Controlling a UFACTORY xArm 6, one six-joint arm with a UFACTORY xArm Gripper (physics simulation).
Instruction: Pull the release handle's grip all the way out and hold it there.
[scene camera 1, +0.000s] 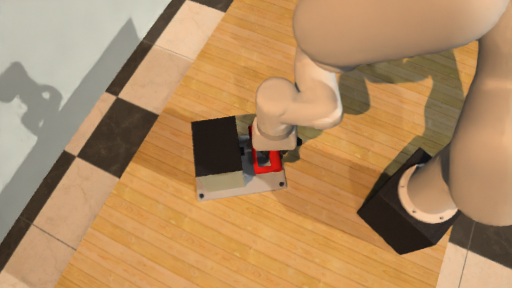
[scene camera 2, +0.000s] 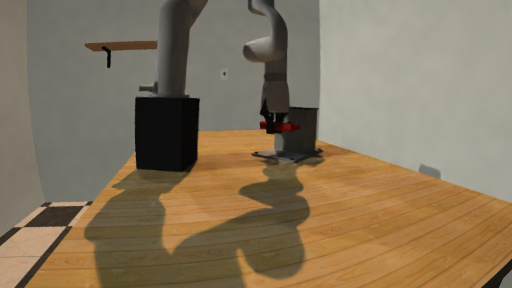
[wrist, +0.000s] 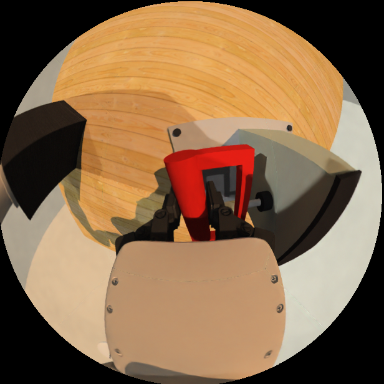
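Note:
The red release handle (scene camera 1: 269, 169) (scene camera 2: 291, 127) (wrist: 220, 156) is a rectangular frame with a thick round grip bar (wrist: 186, 180) on the side away from the housing. A short grey rod (wrist: 255, 202) with a black collar joins it to the grey housing (scene camera 1: 220, 181) (scene camera 2: 303, 132) (wrist: 305, 175), which has a black top. A stretch of rod shows between the frame and the collar. My gripper (scene camera 1: 272, 154) (scene camera 2: 275, 125) (wrist: 192, 191) points down and is shut on the grip bar, one finger on its outer side and one inside the frame. The wrist hides part of the handle in scene camera 1.
The housing stands on a pale base plate (scene camera 1: 260, 187) (scene camera 2: 270, 154) (wrist: 215, 132) with dark corner screws, on a wooden table top (scene camera 1: 165, 235) (scene camera 2: 370, 220) (wrist: 150, 60). The arm's black pedestal (scene camera 1: 390, 210) (scene camera 2: 166, 134) (wrist: 45, 145) stands apart from the housing. A wall shelf (scene camera 2: 127, 46) hangs behind.

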